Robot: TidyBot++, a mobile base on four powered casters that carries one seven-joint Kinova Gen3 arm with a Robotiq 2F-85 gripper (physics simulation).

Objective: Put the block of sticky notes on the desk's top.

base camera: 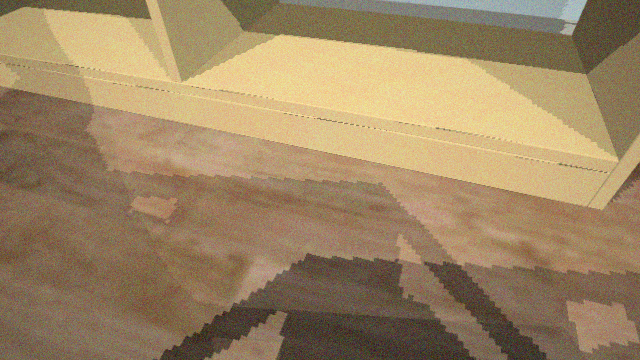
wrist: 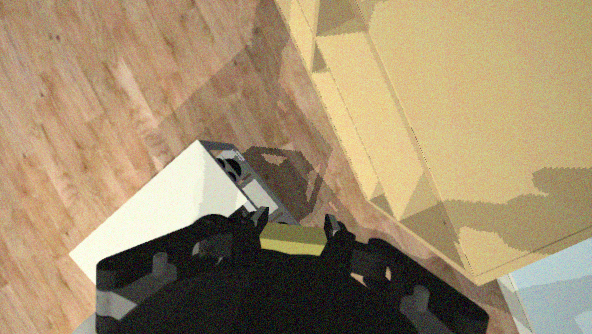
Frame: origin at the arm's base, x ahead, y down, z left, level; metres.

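Seen in the pictures: gripper, fingertip midpoint: (wrist: 296, 221).
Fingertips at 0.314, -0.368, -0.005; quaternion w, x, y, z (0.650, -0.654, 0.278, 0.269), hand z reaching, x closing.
A point is followed by its place in that frame, as x, y, z.
My gripper (wrist: 296, 221) {0.314, -0.368, -0.005} is shut on the block of sticky notes (wrist: 292, 241) {0.314, -0.405, -0.004}, a yellow-green block between its fingertips at the bottom middle of the wrist view. The gripper and block hang in the air, with the floor and part of my base behind them. The desk (base camera: 400, 90) {0.581, 0.318, -0.062} (wrist: 480, 110) {0.607, -0.213, -0.087} is pale yellow wood. Its broad top fills the upper right of the wrist view, to the right of the held block. The base camera shows its low board and upright panels across the upper part. The underside of the block is hidden.
My white mobile base (wrist: 155, 215) {-0.089, 0.014, 0.166} is at the left and below the gripper in the wrist view. The wood floor (base camera: 200, 280) {0.307, 0.397, 0.161} (wrist: 90, 90) {-0.244, 0.396, 0.914} lies between base and desk, with arm shadows on it. The desk's near corner points down at the lower right of the wrist view.
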